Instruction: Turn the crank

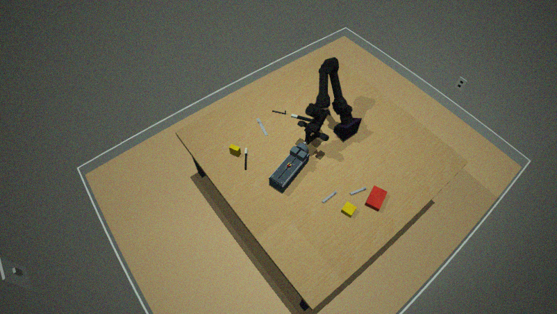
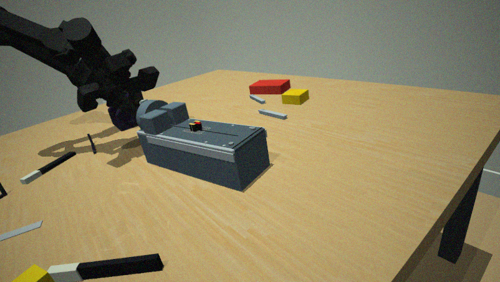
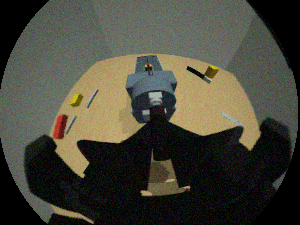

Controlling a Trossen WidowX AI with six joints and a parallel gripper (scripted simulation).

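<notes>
Right now my gripper tip is 16 cm short of the red pointer, 7 cm to the right of it and 1 cm above it. From my gripper tip the other things lie so: red block 17 cm behind, 45 cm to the left, 8 cm below; dark crank handle 2 cm behind, 1 cm to the right, 3 cm above; grey bar 12 cm ahead, 30 cm to the right, 9 cm below.
</notes>
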